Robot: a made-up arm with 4 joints.
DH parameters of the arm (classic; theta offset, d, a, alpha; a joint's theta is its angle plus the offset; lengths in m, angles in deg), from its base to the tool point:
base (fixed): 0 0 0 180
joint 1: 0 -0.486 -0.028 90
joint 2: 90 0.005 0.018 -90
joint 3: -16.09 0 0.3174 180
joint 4: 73.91 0.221 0.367 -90
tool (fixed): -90 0.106 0 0
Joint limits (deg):
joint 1: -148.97..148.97
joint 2: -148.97..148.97
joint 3: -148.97..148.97
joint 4: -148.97..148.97
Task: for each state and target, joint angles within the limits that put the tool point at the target. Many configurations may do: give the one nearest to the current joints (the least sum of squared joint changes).
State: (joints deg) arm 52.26 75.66 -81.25 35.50
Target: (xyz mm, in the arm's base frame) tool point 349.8 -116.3 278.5
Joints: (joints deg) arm 47.53 87.76 -74.88 20.98
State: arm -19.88 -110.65 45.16 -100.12
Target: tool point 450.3 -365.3 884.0
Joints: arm -16.92 -113.91 44.82 -121.95
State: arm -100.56 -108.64 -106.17 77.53
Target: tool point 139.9 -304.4 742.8
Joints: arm -102.82 -83.46 -106.75 30.21
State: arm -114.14 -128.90 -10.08 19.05
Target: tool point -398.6 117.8 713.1
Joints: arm -93.25 -92.03 9.21 17.36
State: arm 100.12 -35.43 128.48 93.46
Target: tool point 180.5 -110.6 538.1
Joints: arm 59.48 -11.37 145.42 102.13
